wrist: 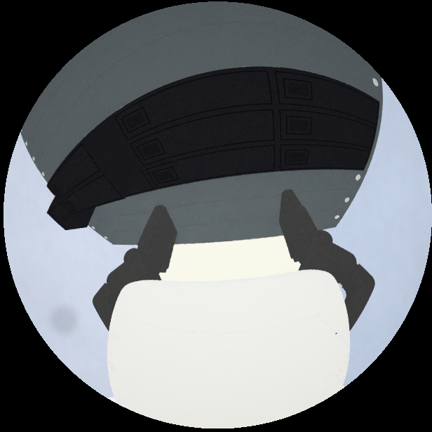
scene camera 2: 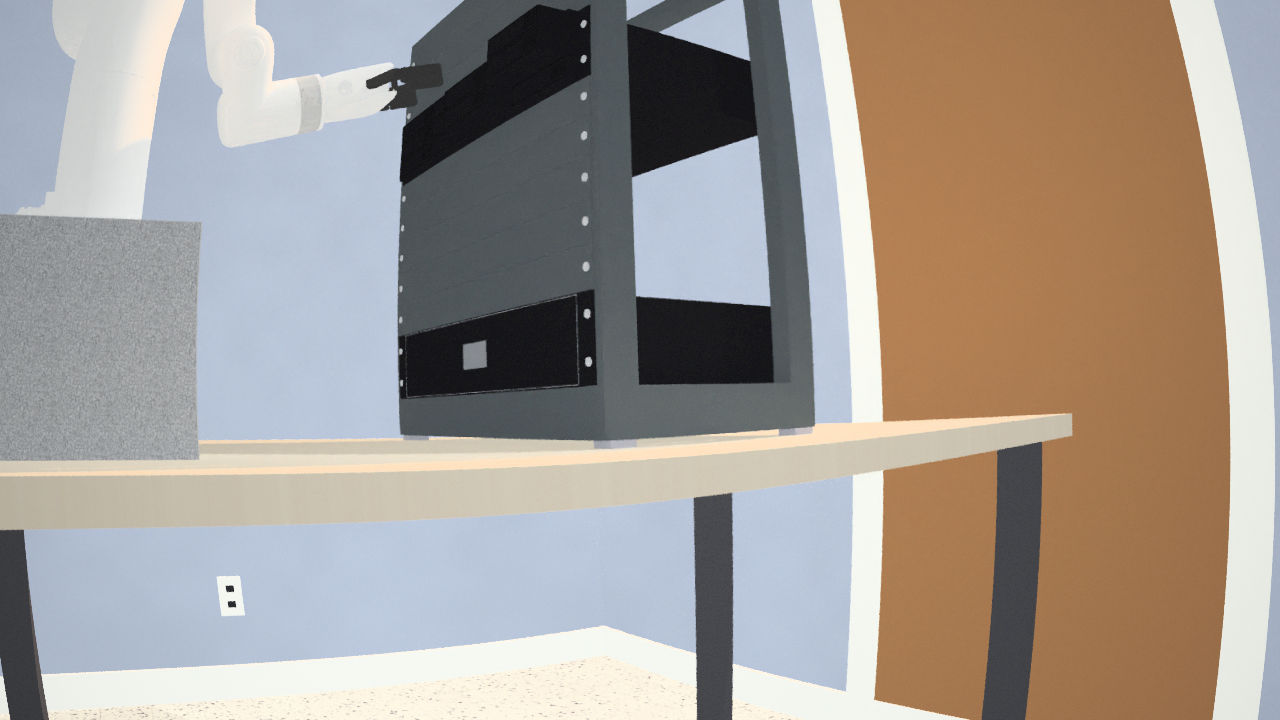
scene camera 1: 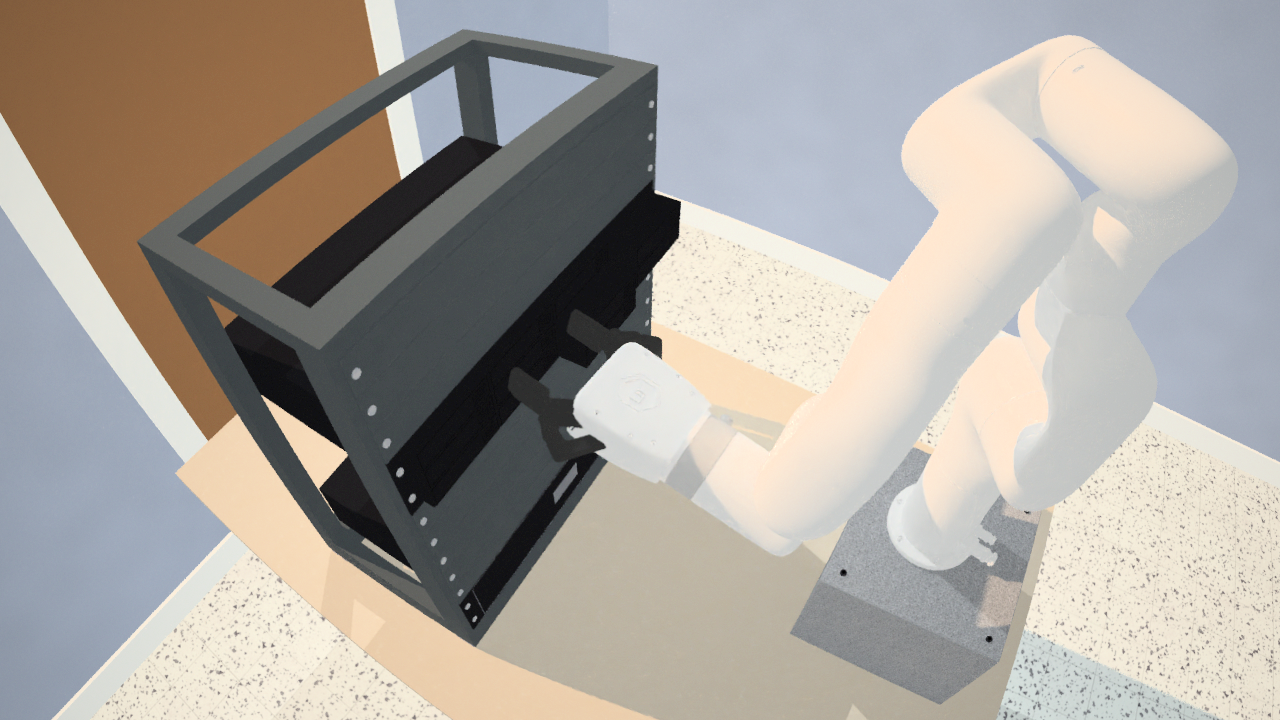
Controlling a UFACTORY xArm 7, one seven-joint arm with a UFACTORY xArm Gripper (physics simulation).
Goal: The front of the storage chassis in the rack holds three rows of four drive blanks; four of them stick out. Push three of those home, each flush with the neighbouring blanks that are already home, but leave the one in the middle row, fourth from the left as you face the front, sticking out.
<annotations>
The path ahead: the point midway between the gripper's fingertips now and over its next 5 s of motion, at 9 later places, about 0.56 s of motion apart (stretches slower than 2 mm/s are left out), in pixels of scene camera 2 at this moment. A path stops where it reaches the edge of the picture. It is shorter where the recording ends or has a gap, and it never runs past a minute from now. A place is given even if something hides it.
My gripper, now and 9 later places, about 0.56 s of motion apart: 427, 85; 428, 85; 428, 86; 427, 124; 421, 181; 425, 181; 430, 182; 438, 182; 443, 181; 443, 177
</annotations>
